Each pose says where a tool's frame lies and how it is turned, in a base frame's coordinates. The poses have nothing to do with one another.
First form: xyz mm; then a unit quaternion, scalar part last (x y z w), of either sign.
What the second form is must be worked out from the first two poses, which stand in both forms.
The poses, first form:
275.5, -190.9, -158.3, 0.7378, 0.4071, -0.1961, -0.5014
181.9, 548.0, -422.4, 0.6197, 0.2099, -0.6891, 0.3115
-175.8, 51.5, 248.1, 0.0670, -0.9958, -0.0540, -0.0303
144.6, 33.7, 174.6, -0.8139, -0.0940, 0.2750, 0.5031
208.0, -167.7, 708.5, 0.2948, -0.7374, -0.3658, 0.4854
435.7, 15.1, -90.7, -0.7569, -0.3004, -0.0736, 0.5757
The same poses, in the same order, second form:
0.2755, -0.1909, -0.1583, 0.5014, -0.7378, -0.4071, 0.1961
0.1819, 0.5480, -0.4224, 0.3115, 0.6197, 0.2099, -0.6891
-0.1758, 0.0515, 0.2481, 0.0303, -0.0670, 0.9958, 0.0540
0.1446, 0.0337, 0.1746, 0.5031, -0.8139, -0.0940, 0.2750
0.2080, -0.1677, 0.7085, 0.4854, 0.2948, -0.7374, -0.3658
0.4357, 0.0151, -0.0907, 0.5757, -0.7569, -0.3004, -0.0736

